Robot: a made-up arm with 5 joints. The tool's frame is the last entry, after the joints.
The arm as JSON. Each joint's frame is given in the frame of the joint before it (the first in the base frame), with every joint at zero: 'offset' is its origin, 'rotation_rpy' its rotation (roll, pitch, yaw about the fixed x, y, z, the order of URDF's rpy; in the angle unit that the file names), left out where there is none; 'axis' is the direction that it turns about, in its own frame. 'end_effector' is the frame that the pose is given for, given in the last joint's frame.
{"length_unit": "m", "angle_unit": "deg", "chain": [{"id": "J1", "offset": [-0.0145, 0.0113, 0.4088], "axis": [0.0, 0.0, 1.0]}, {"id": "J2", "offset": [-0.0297, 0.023, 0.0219], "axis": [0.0, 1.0, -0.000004]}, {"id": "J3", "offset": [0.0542, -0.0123, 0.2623], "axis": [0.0, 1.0, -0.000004]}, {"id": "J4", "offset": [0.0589, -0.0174, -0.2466], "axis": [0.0, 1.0, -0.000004]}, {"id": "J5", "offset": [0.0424, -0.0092, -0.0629], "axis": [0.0, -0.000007, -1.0]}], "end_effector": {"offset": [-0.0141, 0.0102, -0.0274]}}
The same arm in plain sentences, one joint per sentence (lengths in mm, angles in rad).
The arm has five revolute joints in a row. What follows holds with every joint at zero, and every direction is one of the base frame's.
Joint 1 lies 14.5 mm along -x and 11.3 mm along +y and 408.8 mm along +z from the base frame's origin and rotates about +z.
Joint 2 lies 29.7 mm along -x and 23.0 mm along +y and 21.9 mm along +z from joint 1 and rotates about +y.
Joint 3 lies 54.2 mm along +x and 12.3 mm along -y and 262.3 mm along +z from joint 2 and rotates about +y.
Joint 4 lies 58.9 mm along +x and 17.4 mm along -y and 246.6 mm along -z from joint 3 and rotates about +y.
Joint 5 lies 42.4 mm along +x and 9.2 mm along -y and 62.9 mm along -z from joint 4 and rotates about -z.
The tool frame, which is the frame that the pose is given for, lies 14.1 mm along -x and 10.2 mm along +y and 27.4 mm along -z from joint 5; its axes are parallel to the base frame's.

